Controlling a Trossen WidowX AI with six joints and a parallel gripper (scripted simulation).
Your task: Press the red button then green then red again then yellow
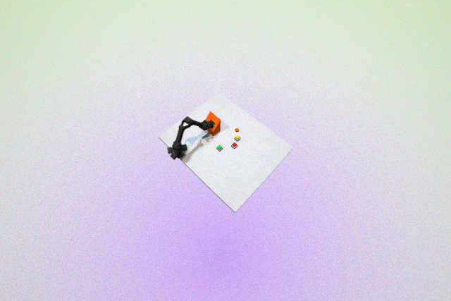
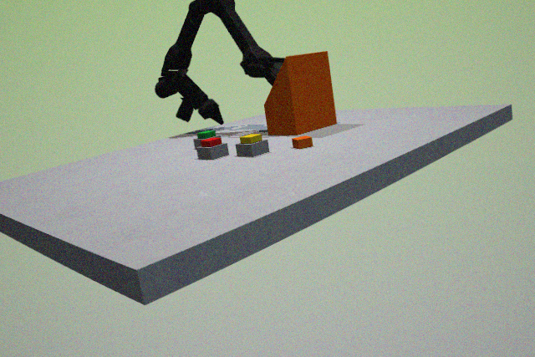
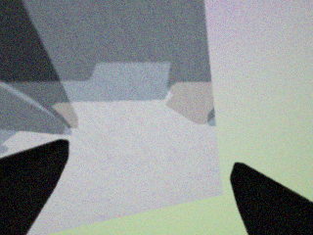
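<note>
My gripper tip is now 46 cm to the right of the red button, 36 cm short of it and 1 cm below it. From my gripper tip the other things lie so: yellow button (55 cm to the left, 32 cm ahead, 1 cm above); green button (33 cm to the left, 28 cm ahead, 1 cm above); small orange block (62 cm to the left, 24 cm ahead, 1 cm below).
</note>
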